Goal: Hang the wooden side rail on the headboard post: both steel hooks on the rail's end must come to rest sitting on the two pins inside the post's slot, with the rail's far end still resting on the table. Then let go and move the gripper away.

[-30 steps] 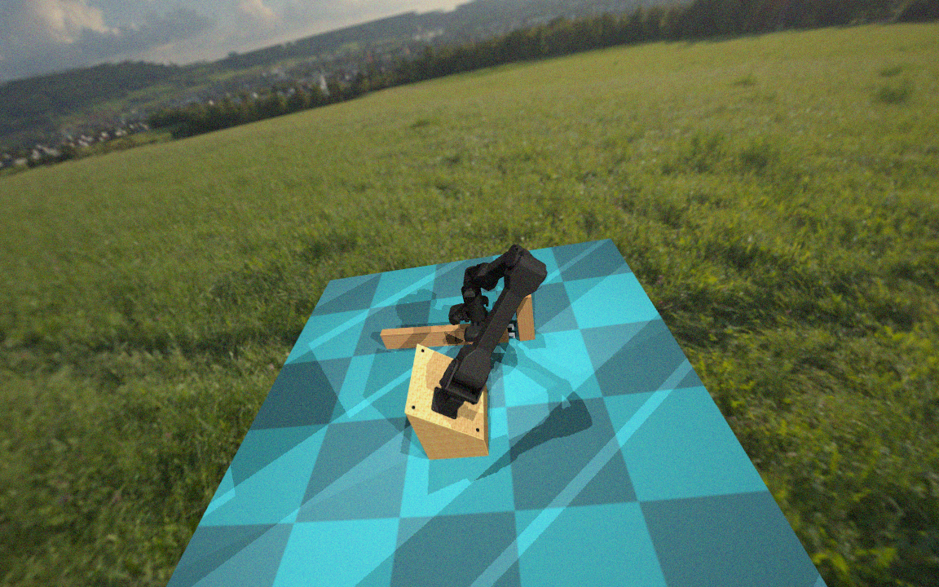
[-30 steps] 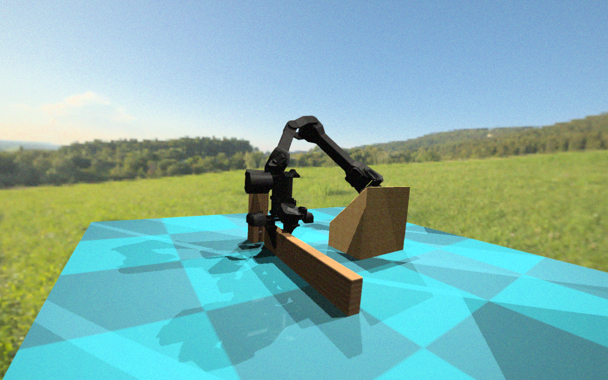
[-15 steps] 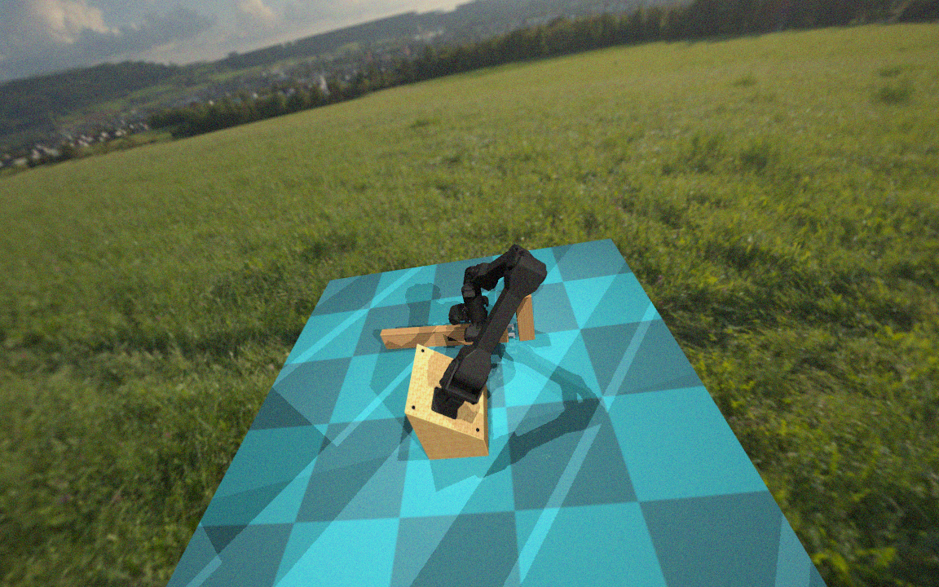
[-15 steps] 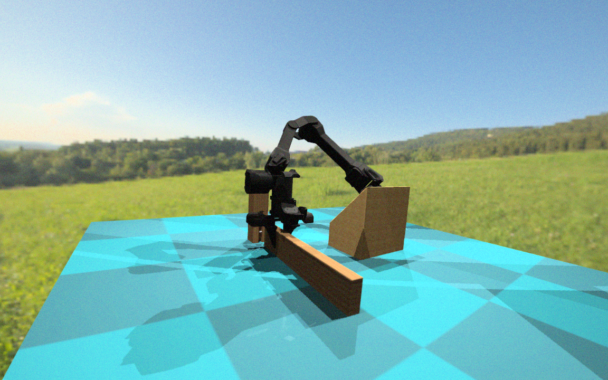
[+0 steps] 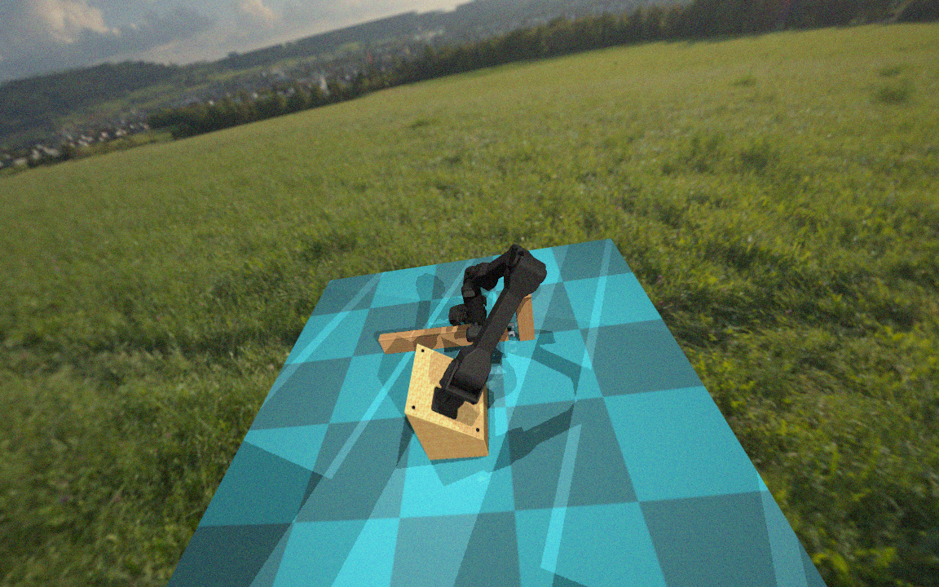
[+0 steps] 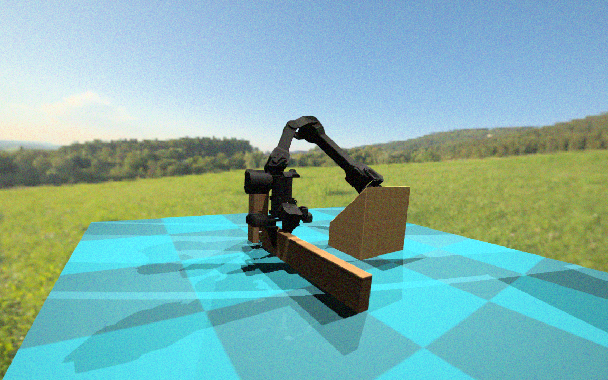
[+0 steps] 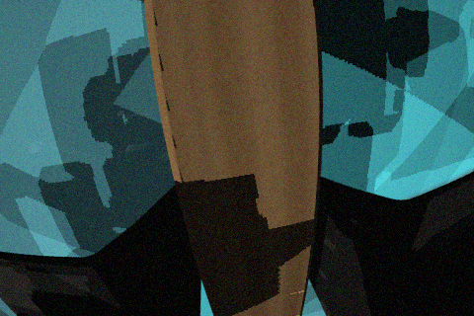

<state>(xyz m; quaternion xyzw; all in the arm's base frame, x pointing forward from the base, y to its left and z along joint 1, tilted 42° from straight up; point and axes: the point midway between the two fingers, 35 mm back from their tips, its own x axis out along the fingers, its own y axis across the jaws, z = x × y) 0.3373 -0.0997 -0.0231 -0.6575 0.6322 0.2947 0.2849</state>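
Now: the headboard post 10 mm ahead of my gripper tip, 150 mm to the right of it and 70 mm above it.
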